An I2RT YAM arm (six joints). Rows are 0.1 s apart.
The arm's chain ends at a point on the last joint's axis. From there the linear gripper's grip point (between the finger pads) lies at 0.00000 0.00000 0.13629 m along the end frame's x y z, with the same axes.
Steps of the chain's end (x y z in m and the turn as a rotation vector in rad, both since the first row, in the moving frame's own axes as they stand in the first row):
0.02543 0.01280 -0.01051 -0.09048 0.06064 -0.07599
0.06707 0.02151 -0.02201 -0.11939 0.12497 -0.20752
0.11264 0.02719 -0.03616 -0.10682 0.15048 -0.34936
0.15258 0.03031 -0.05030 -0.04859 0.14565 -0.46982
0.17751 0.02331 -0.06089 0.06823 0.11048 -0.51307
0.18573 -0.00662 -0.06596 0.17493 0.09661 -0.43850
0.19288 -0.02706 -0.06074 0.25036 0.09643 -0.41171
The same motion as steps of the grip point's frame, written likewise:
0.03414 0.02478 -0.01132 -0.09048 0.06064 -0.07599
0.08557 0.03583 -0.02403 -0.11939 0.12497 -0.20752
0.13513 0.03784 -0.03845 -0.10682 0.15048 -0.34936
0.17316 0.03210 -0.05187 -0.04859 0.14565 -0.46982
0.18954 0.01067 -0.06201 0.06823 0.11048 -0.51307
0.19327 -0.03238 -0.06863 0.17493 0.09661 -0.43850
0.19862 -0.06248 -0.06555 0.25036 0.09643 -0.41171

